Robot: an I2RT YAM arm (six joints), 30 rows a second.
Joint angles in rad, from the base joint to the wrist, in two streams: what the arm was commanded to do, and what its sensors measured. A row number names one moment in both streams.
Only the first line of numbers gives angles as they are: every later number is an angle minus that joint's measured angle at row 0.
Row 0, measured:
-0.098 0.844 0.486 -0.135 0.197 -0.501
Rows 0 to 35, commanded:
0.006 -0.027 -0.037 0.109 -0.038 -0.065
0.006 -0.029 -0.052 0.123 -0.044 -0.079
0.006 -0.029 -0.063 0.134 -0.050 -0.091
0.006 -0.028 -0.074 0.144 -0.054 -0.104
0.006 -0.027 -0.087 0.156 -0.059 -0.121
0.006 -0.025 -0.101 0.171 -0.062 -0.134
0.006 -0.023 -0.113 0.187 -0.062 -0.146
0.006 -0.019 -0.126 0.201 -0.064 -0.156
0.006 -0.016 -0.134 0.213 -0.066 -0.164
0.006 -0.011 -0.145 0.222 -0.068 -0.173
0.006 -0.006 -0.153 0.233 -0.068 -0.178
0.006 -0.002 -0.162 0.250 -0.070 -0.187
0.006 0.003 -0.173 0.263 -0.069 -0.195
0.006 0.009 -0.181 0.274 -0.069 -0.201
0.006 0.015 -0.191 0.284 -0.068 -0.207
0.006 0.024 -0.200 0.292 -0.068 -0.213
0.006 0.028 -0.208 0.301 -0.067 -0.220
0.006 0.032 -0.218 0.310 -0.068 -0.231
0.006 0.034 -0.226 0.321 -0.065 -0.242
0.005 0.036 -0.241 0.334 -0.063 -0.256
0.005 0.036 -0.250 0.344 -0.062 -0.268
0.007 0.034 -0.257 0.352 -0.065 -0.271
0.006 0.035 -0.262 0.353 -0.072 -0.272
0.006 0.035 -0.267 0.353 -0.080 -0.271
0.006 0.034 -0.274 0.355 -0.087 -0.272
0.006 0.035 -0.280 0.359 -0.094 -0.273
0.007 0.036 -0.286 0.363 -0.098 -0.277
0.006 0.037 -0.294 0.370 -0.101 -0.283
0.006 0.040 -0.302 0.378 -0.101 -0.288
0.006 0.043 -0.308 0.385 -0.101 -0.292
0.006 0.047 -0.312 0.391 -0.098 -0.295
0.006 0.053 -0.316 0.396 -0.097 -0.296
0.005 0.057 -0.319 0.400 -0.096 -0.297
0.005 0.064 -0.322 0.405 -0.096 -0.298
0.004 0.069 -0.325 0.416 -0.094 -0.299
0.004 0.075 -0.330 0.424 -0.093 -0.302
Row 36, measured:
0.000 0.058 -0.315 0.354 -0.082 -0.290
